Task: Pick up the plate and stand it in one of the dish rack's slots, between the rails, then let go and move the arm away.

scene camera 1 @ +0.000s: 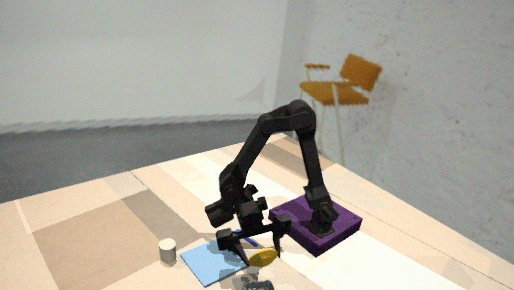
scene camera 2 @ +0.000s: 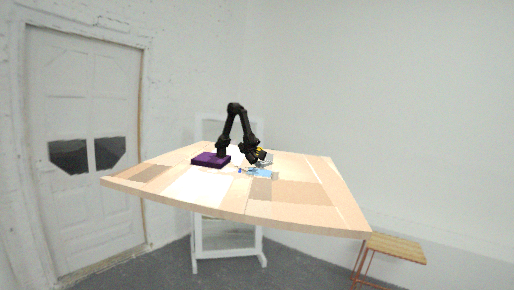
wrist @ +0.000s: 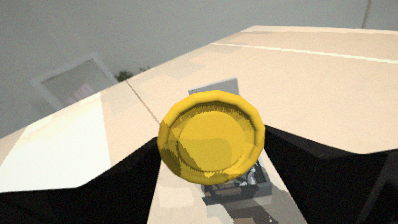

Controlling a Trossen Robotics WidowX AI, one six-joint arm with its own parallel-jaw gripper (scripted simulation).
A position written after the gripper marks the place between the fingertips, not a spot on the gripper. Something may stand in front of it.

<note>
The gripper [scene camera 1: 264, 261] carries a yellow plate [wrist: 212, 137]. Further things: a grey dish rack [wrist: 254, 183] and a light blue mat [scene camera 1: 206, 259].
The gripper shows as well in the wrist view [wrist: 210, 136].
</note>
